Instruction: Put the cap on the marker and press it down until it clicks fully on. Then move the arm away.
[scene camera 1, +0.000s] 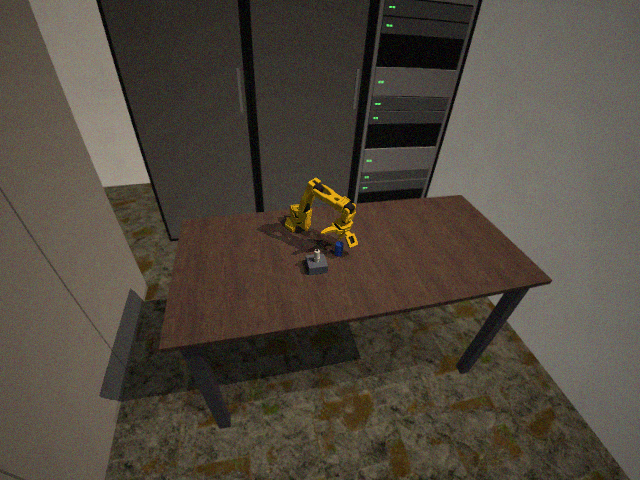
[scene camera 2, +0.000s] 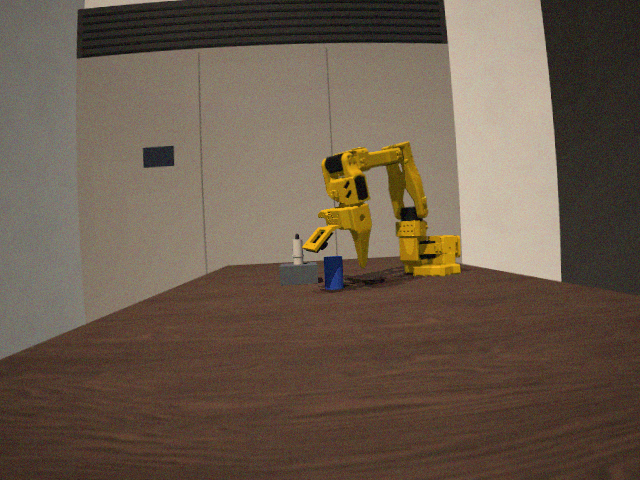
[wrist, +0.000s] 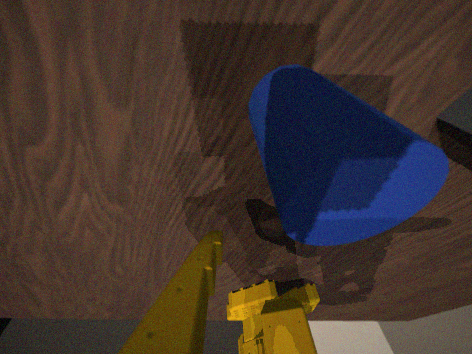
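Pixels of known places: hand at its tool point: (scene camera 1: 338, 239) (scene camera 2: 362, 265) (wrist: 222, 242); arm's base at its link origin: (scene camera 1: 298, 228) (scene camera 2: 422, 273) (wrist: 279, 289).
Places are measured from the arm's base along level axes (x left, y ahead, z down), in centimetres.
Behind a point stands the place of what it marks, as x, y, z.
Note:
The blue cap (scene camera 1: 339, 249) @[11.6, 19.8, -3.4] (scene camera 2: 333, 273) @[13.3, 18.6, -2.5] (wrist: 330, 150) stands upright on the table, apart from the marker. The white marker (scene camera 1: 316, 255) @[1.7, 24.9, -6.6] (scene camera 2: 296, 251) @[3.0, 24.3, -5.7] stands upright with its dark tip up and bare, in a grey block (scene camera 1: 316, 267) @[1.3, 27.2, -3.2] (scene camera 2: 298, 274) @[5.4, 24.1, -1.8] (wrist: 461, 116) @[5.4, 21.0, -0.7]. The marker does not show in the wrist view. My gripper (scene camera 1: 337, 238) @[12.9, 14.0, -3.5] (scene camera 2: 336, 257) is fully open and empty, its jaws spread wide above and around the near side of the cap. In the wrist view the fixed jaw (wrist: 187, 295) @[14.2, 14.8, -5.5] shows left of and below the cap, and the moving jaw is out of the picture.
The wooden table (scene camera 1: 423, 258) @[43.6, 26.9, 0.0] (scene camera 2: 320, 372) @[45.8, 22.4, 0.0] (wrist: 75, 150) @[19.2, 13.4, 0.0] carries everything. The yellow arm base (scene camera 1: 297, 218) @[-0.8, 1.2, -5.8] (scene camera 2: 434, 255) @[1.3, -2.2, -3.5] (wrist: 277, 320) @[3.5, 3.3, -3.6] stands near the back edge. The grey block is beside the cap. Cabinets and a server rack (scene camera 1: 403, 81) stand behind the table.

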